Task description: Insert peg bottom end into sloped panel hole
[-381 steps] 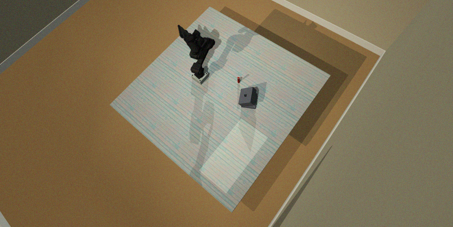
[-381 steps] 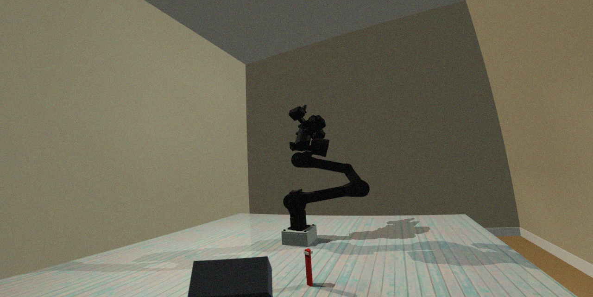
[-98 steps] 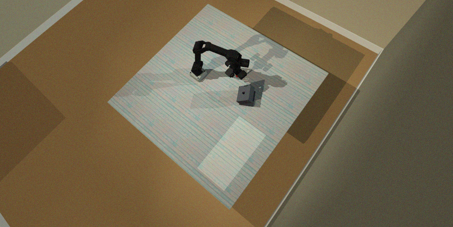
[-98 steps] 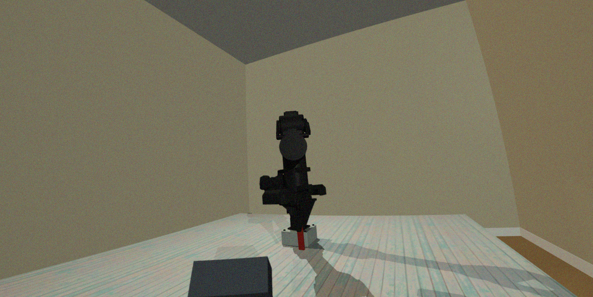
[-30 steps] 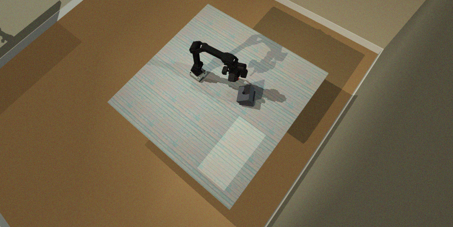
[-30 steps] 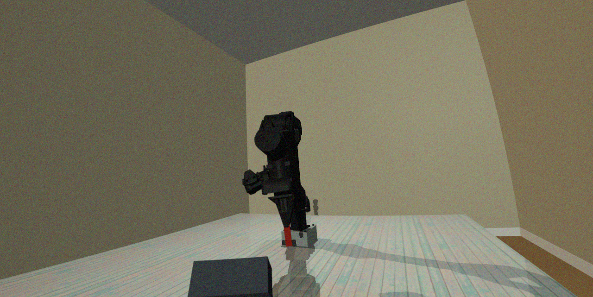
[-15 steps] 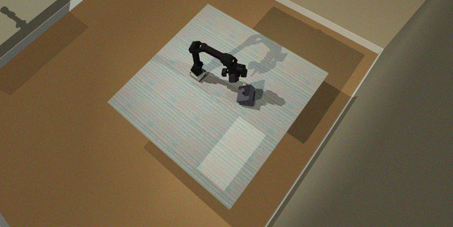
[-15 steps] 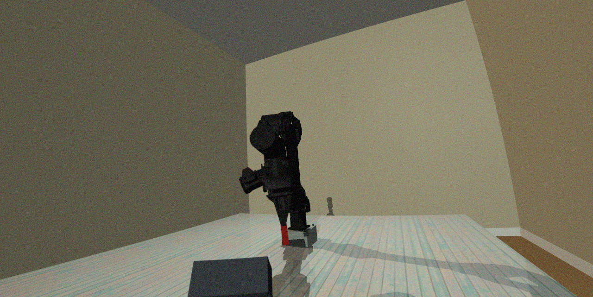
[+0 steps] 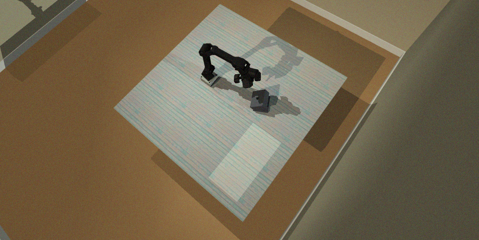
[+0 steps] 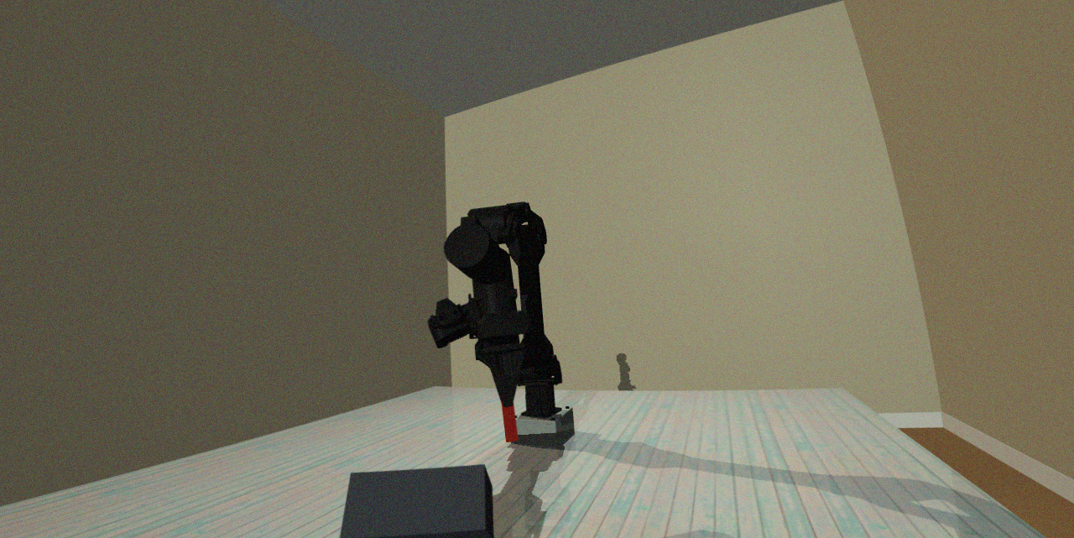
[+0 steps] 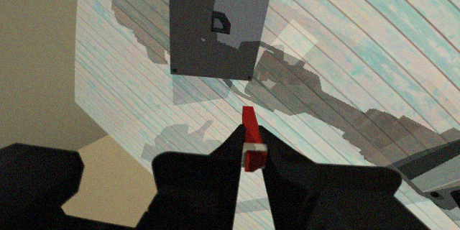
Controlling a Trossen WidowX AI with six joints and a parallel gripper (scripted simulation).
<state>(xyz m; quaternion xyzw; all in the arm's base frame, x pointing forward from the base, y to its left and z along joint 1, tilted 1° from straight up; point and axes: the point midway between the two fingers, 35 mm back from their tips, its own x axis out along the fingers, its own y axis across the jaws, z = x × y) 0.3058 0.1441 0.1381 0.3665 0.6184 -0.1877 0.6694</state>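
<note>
Right now the sloped panel is 12 cm ahead of my gripper tip, 8 cm below it and 2 cm to the right of it. Also, from my gripper tip: red square peg (2 cm above).
</note>
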